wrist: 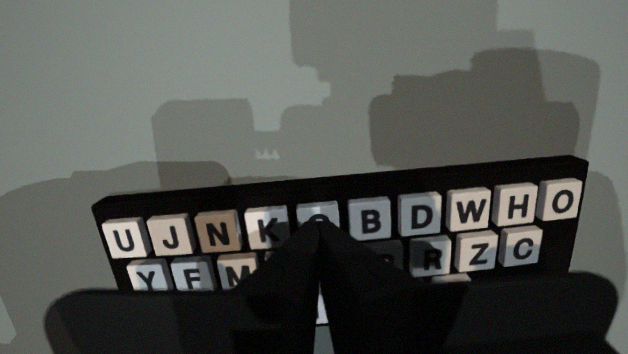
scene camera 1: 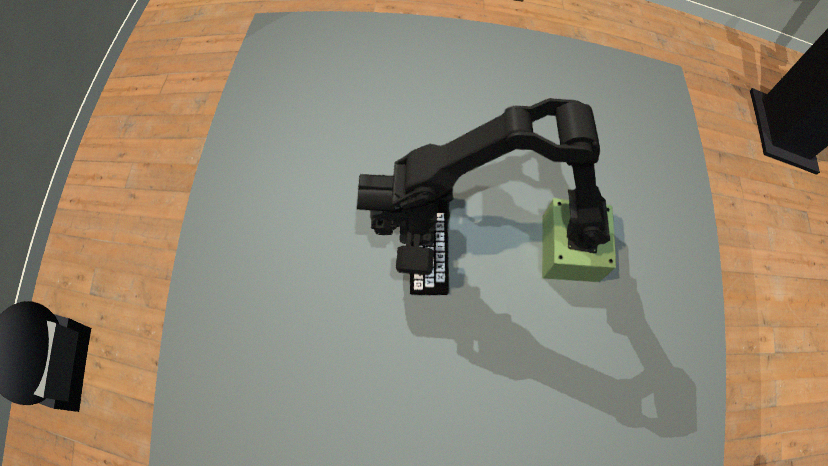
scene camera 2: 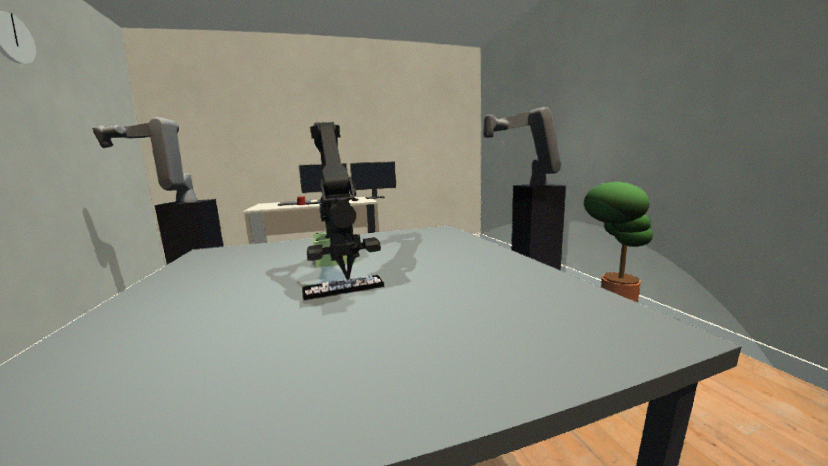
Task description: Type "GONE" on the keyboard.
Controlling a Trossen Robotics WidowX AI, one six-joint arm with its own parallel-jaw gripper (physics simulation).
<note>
The pictures show: my gripper and a black keyboard.
My gripper is seen too in the wrist view.
</note>
